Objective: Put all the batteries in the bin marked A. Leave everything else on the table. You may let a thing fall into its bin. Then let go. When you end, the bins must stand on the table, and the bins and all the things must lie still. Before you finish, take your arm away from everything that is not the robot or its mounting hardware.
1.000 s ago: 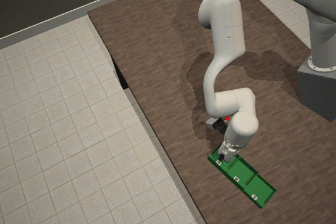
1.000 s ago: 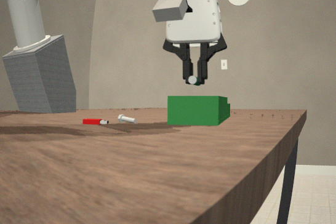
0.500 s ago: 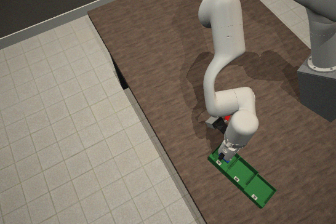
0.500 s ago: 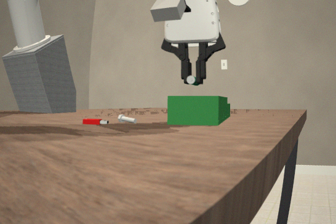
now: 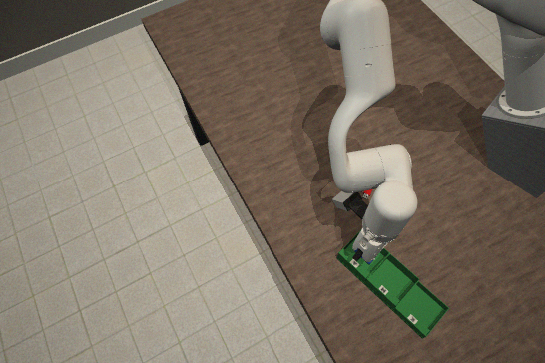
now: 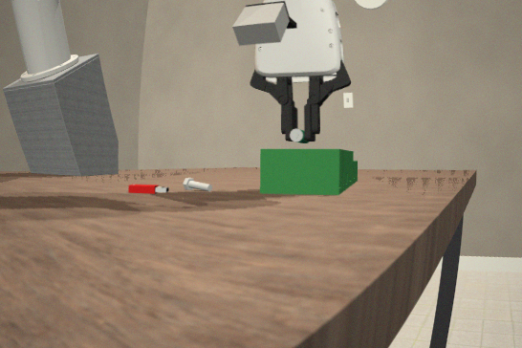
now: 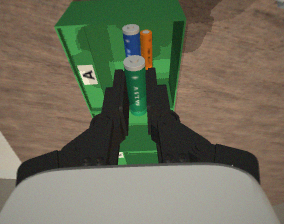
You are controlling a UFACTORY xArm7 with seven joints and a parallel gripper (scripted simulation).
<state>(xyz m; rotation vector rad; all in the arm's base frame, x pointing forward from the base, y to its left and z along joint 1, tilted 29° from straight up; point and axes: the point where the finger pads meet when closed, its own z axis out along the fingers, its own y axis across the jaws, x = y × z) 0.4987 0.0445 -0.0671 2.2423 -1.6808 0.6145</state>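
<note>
Right now the green battery is 2 cm below my hand. From my hand the other things lie so: green three-compartment bin (1 cm behind, 8 cm to the left, 5 cm below); then orange battery (1 cm behind, 6 cm below); then blue battery (6 cm below).
</note>
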